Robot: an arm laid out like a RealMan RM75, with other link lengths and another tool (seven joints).
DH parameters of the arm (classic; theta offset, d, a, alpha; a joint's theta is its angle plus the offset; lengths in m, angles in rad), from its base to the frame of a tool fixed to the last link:
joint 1: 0 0.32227 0 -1.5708
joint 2: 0 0 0 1.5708
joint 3: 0 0.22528 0 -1.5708
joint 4: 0 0 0 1.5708
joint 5: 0 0.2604 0 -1.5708
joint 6: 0 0 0 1.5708
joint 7: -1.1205 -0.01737 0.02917 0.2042
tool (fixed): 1.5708 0.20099 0 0
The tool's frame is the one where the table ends.
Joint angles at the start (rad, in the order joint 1, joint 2, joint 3, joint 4, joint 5, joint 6, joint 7):
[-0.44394 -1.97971 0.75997 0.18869 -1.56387 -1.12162 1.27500]
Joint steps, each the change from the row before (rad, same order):
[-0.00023 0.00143 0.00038 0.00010 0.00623 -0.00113 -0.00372]
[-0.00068 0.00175 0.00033 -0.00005 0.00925 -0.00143 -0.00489]
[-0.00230 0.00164 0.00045 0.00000 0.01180 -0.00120 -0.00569]
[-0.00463 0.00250 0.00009 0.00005 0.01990 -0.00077 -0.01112]
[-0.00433 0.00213 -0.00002 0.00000 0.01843 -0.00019 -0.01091]
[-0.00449 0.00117 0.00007 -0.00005 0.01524 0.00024 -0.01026]
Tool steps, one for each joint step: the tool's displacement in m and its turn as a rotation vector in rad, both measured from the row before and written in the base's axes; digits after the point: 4 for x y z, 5 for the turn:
[-0.0003 -0.0006 0.0001 -0.00546 0.00140 -0.00034]
[-0.0003 -0.0008 -0.0001 -0.00804 0.00218 -0.00084]
[0.0001 -0.0005 -0.0003 -0.01029 0.00314 -0.00242]
[0.0003 -0.0005 -0.0006 -0.01682 0.00477 -0.00248]
[0.0002 -0.0005 -0.0006 -0.01551 0.00431 -0.00130]
[0.0005 -0.0002 -0.0008 -0.01321 0.00265 -0.00069]

